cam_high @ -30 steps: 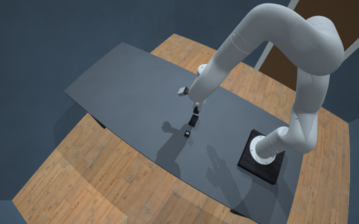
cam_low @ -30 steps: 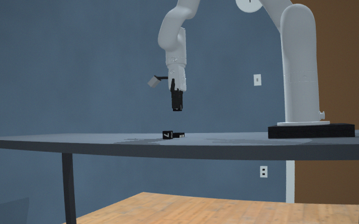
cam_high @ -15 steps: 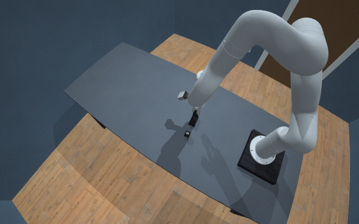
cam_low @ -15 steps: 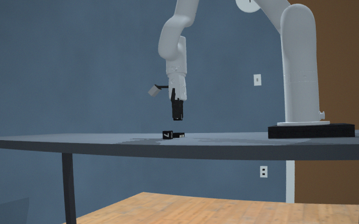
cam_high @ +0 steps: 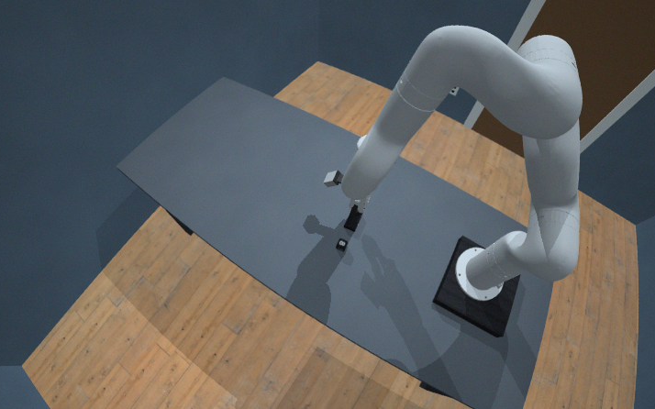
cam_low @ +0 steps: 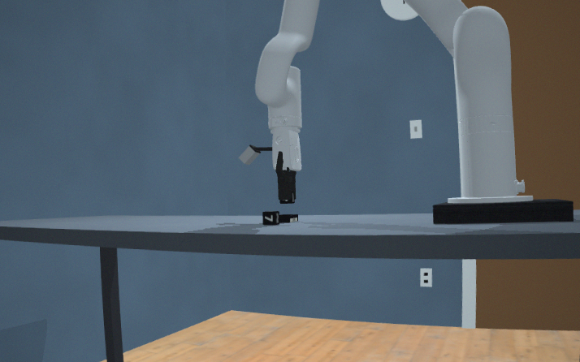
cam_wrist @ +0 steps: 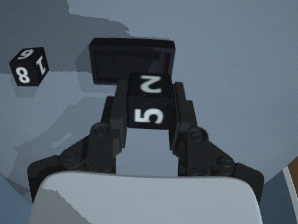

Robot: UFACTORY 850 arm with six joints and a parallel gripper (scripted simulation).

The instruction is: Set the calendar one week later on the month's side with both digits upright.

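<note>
Right now the black tray is 7 cm below my hand, 2 cm to the left of it and 1 cm behind it. Also, from my hand: calendar cube: 12 cm to the left, 6 cm below, 4 cm behind.
</note>
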